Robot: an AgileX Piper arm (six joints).
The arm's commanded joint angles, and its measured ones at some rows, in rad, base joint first. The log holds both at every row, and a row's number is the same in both.
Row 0, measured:
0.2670, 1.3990, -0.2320, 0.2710, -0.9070, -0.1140
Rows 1 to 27, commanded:
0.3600, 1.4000, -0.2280, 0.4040, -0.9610, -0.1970
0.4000, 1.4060, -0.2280, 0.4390, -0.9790, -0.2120
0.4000, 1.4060, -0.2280, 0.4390, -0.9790, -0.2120
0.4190, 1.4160, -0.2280, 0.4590, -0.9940, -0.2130
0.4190, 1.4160, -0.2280, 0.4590, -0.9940, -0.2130
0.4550, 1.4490, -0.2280, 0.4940, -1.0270, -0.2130
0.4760, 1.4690, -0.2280, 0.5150, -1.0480, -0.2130
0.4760, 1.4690, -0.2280, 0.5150, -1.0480, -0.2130
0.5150, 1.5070, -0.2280, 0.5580, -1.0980, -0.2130
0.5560, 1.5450, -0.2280, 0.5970, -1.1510, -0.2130
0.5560, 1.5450, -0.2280, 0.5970, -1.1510, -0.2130
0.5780, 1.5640, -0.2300, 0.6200, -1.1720, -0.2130
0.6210, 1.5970, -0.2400, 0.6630, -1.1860, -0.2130
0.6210, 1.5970, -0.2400, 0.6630, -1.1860, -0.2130
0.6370, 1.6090, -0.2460, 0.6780, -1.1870, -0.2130
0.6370, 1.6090, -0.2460, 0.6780, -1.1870, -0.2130
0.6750, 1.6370, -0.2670, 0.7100, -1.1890, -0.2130
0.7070, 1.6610, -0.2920, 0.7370, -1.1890, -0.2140
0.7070, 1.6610, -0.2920, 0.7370, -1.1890, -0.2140
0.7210, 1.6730, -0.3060, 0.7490, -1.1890, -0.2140
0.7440, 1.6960, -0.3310, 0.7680, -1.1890, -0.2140
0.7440, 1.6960, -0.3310, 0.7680, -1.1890, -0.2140
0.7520, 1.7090, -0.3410, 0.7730, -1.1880, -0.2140
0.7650, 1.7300, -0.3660, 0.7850, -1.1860, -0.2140
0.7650, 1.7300, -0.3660, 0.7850, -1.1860, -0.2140
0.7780, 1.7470, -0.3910, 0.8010, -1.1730, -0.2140
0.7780, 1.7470, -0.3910, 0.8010, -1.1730, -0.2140
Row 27, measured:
0.7600, 1.7290, -0.3570, 0.7810, -1.1690, -0.2030
